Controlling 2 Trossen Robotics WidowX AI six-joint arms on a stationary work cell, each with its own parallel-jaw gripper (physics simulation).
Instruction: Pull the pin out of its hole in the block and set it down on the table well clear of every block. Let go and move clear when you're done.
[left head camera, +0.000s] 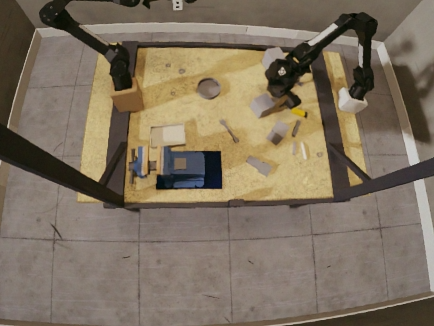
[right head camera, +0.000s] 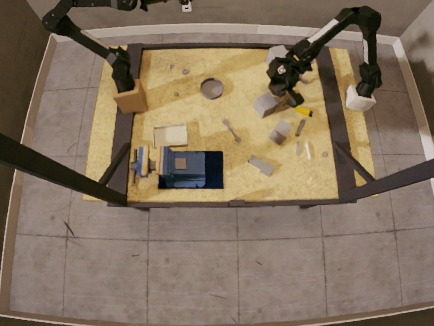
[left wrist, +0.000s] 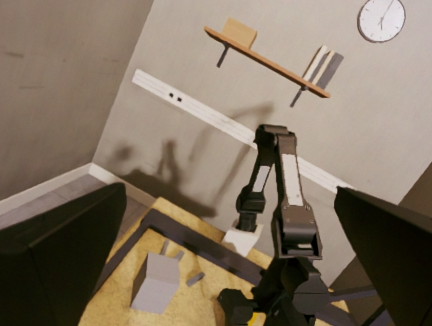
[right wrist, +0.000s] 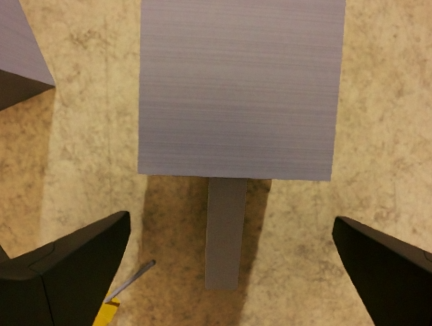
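Pixels of known places: left gripper, between the fingertips: (left wrist: 233, 195); right gripper, between the fingertips: (left head camera: 273, 98) (right head camera: 276, 97) (right wrist: 232, 223); left arm's base, origin of its link: (left head camera: 123, 85) (right head camera: 126, 87); right arm's base, origin of its link: (left head camera: 355, 95) (right head camera: 363, 93) (left wrist: 246, 227).
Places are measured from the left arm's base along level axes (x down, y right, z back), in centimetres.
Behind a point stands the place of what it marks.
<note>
A grey block (left head camera: 262, 106) @(x 6.2, y 15.9, z -52.2 cm) (right head camera: 265, 105) @(x 6.2, y 15.8, z -52.5 cm) (right wrist: 240, 90) @(x 6.3, y 13.8, z -54.1 cm) stands on the table (left head camera: 165, 110) @(x 13.2, y 6.8, z -13.8 cm) right of centre. The pin (right wrist: 225, 235) @(x 9.1, y 11.9, z -59.9 cm), a straight square-edged bar, sticks out of the block's side in the right wrist view; its inner end is hidden in the block. My right gripper (right wrist: 232, 223) @(x 8.4, y 12.0, z -59.1 cm) (left head camera: 287, 101) is open over the pin, one finger on each side and apart from it. In the head views the right arm hides most of the pin. My left gripper is open and empty, far from the block, facing the wall and the right arm.
Other grey blocks (left head camera: 272, 57) @(x 4.3, y -6.2, z -63.4 cm) (left head camera: 277, 132) @(x 4.3, y 28.7, z -54.0 cm) (left wrist: 157, 285) @(x 5.6, y -8.1, z -62.4 cm) stand behind and in front of the pinned one. A yellow screwdriver (left head camera: 299, 113) @(x 11.7, y 19.3, z -70.3 cm) (right wrist: 106, 312) @(x 11.7, y 16.4, z -67.7 cm) lies near the pin. Loose bars, a wrench (left head camera: 229, 131) @(x 12.8, y 21.5, z -37.8 cm), a round dish (left head camera: 208, 88) @(x 13.0, y -0.2, z -33.8 cm), a tray (left head camera: 168, 135) @(x 13.0, y 18.3, z -13.2 cm) and a blue vise (left head camera: 187, 169) @(x 4.8, y 35.8, z -17.7 cm) are on the table.
</note>
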